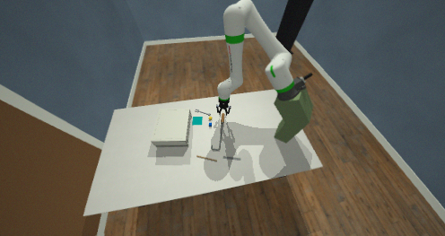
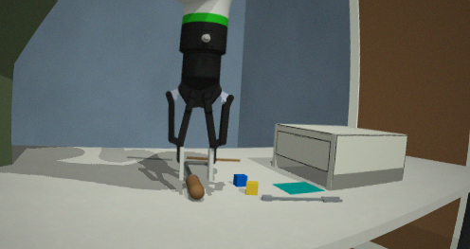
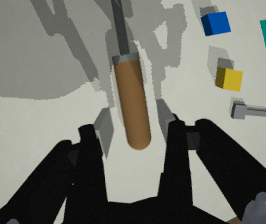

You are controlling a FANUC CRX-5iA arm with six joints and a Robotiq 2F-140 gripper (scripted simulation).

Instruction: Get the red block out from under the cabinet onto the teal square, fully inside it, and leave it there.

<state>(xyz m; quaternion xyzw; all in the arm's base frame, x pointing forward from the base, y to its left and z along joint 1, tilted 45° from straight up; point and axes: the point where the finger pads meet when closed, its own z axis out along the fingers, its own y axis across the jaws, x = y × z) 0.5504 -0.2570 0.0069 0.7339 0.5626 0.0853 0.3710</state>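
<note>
Right now my hand is 12 cm short of the yellow cube, 3 cm to the left of it and 5 cm above it. The rest, counted from my hand: blue block (14 cm ahead, 3 cm to the left, 5 cm below); then grey wrench (17 cm ahead, 13 cm to the right, 6 cm below); then hooked tool (9 cm ahead, 12 cm to the left, 5 cm below).
</note>
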